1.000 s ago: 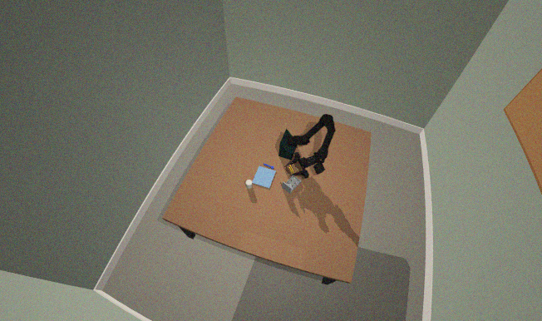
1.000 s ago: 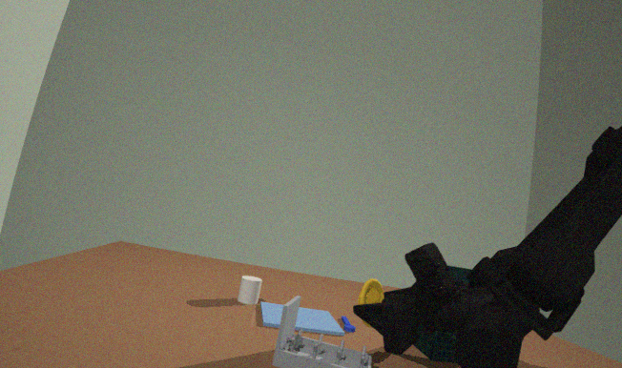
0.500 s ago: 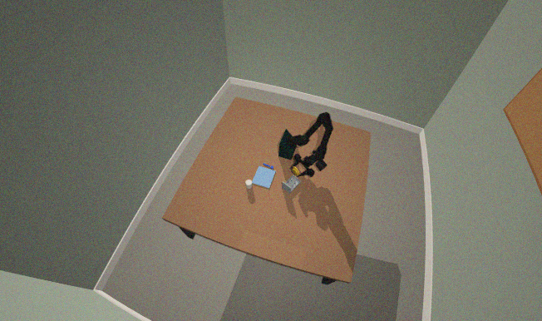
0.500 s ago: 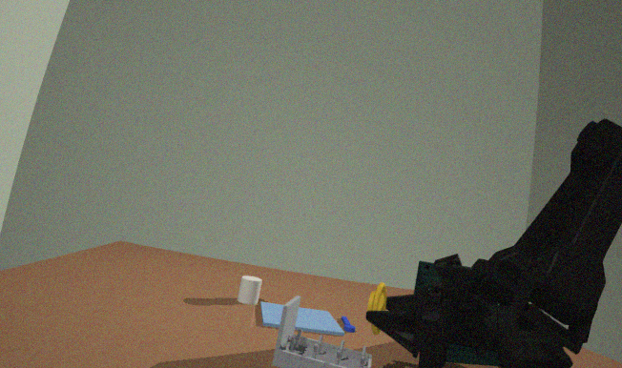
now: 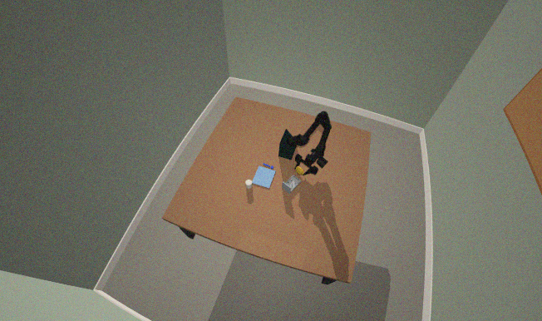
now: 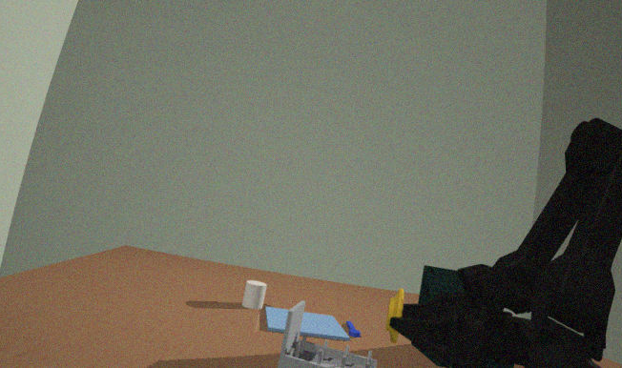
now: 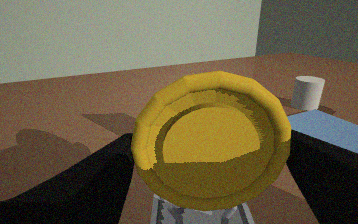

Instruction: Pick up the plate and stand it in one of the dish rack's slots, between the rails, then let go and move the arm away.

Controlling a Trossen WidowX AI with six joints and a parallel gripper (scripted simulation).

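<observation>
Now: gripper tip 70 mm above the grey dish rack, 60 mm short of it and 30 mm to the left of it. Also, from my gripper tip: blue spoon: 220 mm to the right, 90 mm below, 40 mm behind; then light-blue pad: 230 mm to the right, 90 mm below, 50 mm ahead; then yellow plate: 10 mm behind.
</observation>
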